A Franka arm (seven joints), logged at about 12 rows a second.
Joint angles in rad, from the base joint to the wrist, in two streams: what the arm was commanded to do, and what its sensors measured. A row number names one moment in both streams.
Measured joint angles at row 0:
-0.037, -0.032, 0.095, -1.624, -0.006, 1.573, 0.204
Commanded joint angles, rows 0 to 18:
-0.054, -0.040, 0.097, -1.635, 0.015, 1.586, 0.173
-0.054, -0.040, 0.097, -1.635, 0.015, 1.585, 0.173
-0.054, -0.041, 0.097, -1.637, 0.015, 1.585, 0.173
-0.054, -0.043, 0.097, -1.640, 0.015, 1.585, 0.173
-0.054, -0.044, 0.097, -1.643, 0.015, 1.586, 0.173
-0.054, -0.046, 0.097, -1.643, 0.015, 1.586, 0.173
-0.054, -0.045, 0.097, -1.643, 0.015, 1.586, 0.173
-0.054, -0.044, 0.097, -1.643, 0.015, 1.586, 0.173
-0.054, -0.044, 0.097, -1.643, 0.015, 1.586, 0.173
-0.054, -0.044, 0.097, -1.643, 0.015, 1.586, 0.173
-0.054, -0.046, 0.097, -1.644, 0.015, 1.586, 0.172
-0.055, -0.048, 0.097, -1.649, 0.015, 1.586, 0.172
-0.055, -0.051, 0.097, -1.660, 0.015, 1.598, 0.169
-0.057, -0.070, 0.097, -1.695, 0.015, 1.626, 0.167
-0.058, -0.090, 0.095, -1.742, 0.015, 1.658, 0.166
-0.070, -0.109, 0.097, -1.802, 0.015, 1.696, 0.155
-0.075, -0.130, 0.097, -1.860, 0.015, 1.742, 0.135
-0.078, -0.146, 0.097, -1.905, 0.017, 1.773, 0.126
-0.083, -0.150, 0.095, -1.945, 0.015, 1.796, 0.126
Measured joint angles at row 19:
-0.062, -0.087, 0.095, -1.824, -0.006, 1.732, 0.165
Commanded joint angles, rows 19 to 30:
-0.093, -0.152, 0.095, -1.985, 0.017, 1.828, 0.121
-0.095, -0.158, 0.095, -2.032, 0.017, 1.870, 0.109
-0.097, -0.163, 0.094, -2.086, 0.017, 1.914, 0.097
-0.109, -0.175, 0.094, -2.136, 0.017, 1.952, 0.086
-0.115, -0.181, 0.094, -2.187, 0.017, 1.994, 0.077
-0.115, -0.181, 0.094, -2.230, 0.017, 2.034, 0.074
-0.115, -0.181, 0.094, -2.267, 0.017, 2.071, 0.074
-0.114, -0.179, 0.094, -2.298, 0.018, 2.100, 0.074
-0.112, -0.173, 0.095, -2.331, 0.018, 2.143, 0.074
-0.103, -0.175, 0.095, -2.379, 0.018, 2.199, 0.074
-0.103, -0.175, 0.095, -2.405, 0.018, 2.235, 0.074
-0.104, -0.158, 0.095, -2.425, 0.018, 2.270, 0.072
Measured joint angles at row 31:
-0.098, -0.136, 0.094, -2.359, -0.006, 2.207, 0.111
